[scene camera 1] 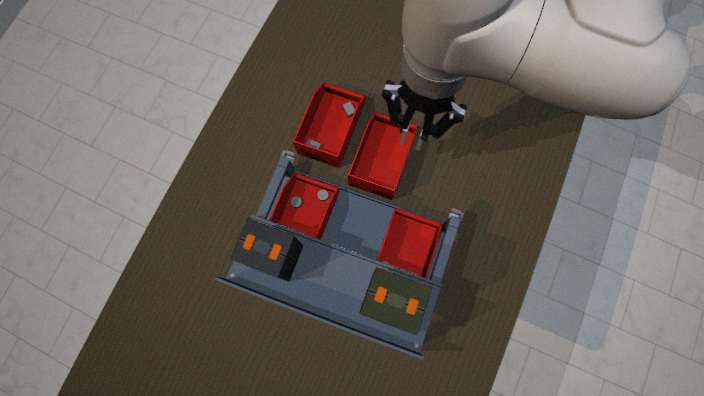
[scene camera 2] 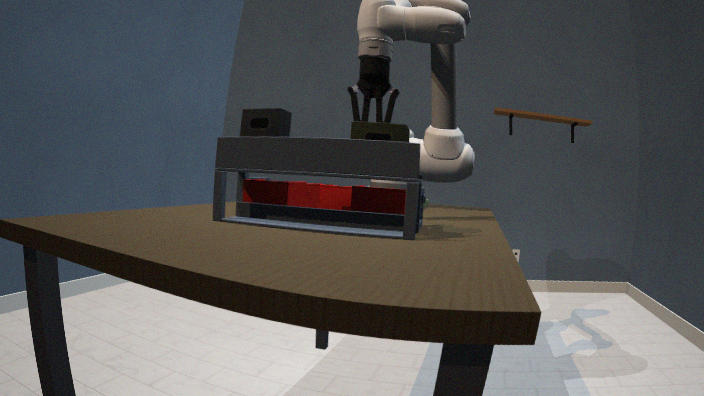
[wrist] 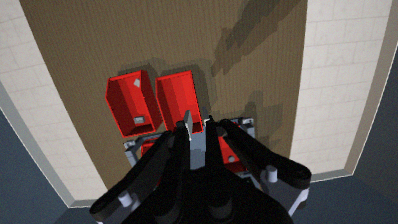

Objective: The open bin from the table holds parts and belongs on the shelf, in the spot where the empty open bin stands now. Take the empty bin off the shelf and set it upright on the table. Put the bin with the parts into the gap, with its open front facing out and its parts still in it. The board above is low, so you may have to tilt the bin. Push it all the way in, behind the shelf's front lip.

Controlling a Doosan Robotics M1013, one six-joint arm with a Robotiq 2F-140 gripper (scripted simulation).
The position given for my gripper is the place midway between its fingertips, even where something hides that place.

Observation:
In view: my gripper (scene camera 1: 411,140), a green case (scene camera 2: 359,130), a black case (scene camera 1: 262,247) and a shelf board (scene camera 1: 358,224).
The black case shows as well in scene camera 2 (scene camera 2: 270,122). My gripper also shows in the wrist view (wrist: 197,114).

